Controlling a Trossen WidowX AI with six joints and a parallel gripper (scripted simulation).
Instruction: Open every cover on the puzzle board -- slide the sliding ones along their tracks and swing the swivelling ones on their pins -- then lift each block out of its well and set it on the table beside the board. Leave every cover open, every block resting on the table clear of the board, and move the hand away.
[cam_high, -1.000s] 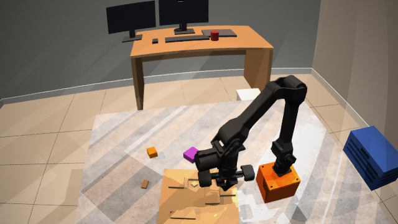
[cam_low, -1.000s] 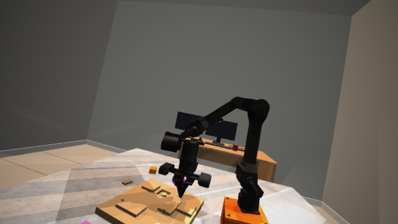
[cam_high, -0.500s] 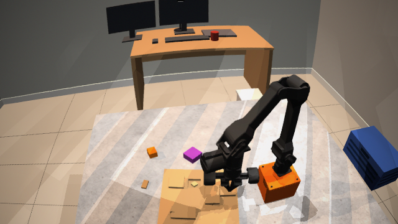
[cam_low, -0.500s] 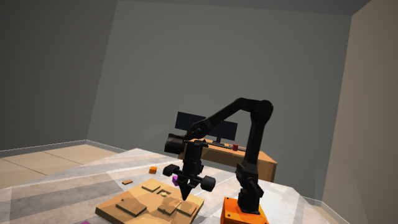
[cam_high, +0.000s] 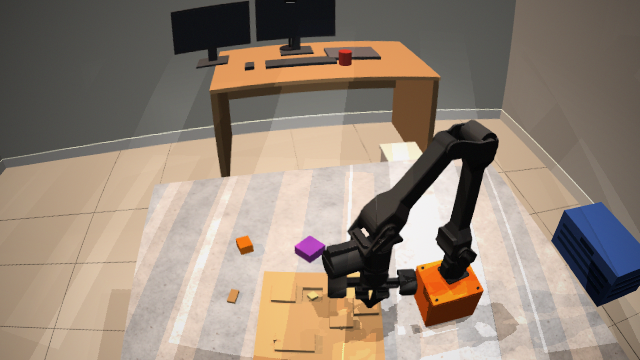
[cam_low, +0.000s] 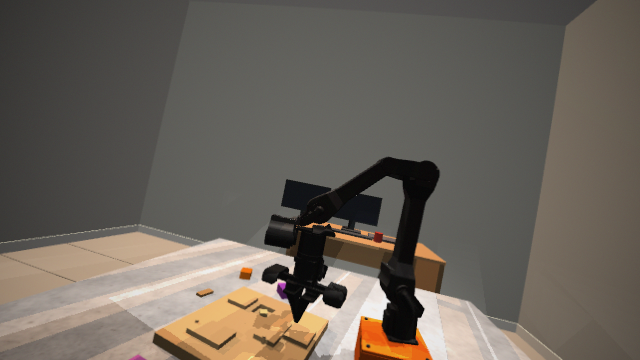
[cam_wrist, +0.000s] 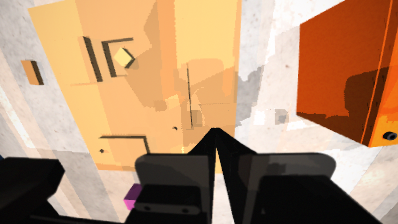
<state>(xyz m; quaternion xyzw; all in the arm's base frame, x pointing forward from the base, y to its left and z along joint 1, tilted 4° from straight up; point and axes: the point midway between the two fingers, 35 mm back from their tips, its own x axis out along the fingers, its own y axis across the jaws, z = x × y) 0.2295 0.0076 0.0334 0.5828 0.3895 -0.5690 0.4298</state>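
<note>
The tan puzzle board lies 90 mm ahead of my gripper tip, 60 mm to the right of it and 60 mm below it. The rest, counted from my gripper tip: flat brown piece 290 mm ahead, 190 mm to the right, 80 mm below.
</note>
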